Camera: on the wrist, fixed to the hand. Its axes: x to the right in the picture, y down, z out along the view.
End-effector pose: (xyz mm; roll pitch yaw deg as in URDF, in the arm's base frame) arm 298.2 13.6 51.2 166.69 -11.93 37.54
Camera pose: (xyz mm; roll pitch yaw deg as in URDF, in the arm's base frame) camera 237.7 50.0 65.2 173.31 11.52 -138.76
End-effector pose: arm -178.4 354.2 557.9 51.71 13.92 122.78
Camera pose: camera -149.0 328.0 497.7 -71.94 -17.04 -59.19
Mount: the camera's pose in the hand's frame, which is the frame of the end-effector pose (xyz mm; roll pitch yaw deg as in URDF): -22.3 -59.6 -33.6 -20.74 -0.46 176.38
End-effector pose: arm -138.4 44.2 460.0 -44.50 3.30 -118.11
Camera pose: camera -186.7 94.1 479.1 23.86 -1.09 58.99
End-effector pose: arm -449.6 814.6 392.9 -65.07 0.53 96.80
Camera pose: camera -391.8 799.4 433.0 44.28 2.56 -85.14
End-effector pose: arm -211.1 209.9 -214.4 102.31 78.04 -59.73
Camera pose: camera -199.3 280.0 -203.2 -131.12 -81.39 128.45
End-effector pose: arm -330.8 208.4 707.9 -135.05 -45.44 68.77
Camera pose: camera -370.7 156.7 738.2 116.75 48.28 -107.87
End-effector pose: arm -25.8 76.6 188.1 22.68 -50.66 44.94
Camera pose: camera 23.4 66.4 136.6 -47.09 48.74 -139.86
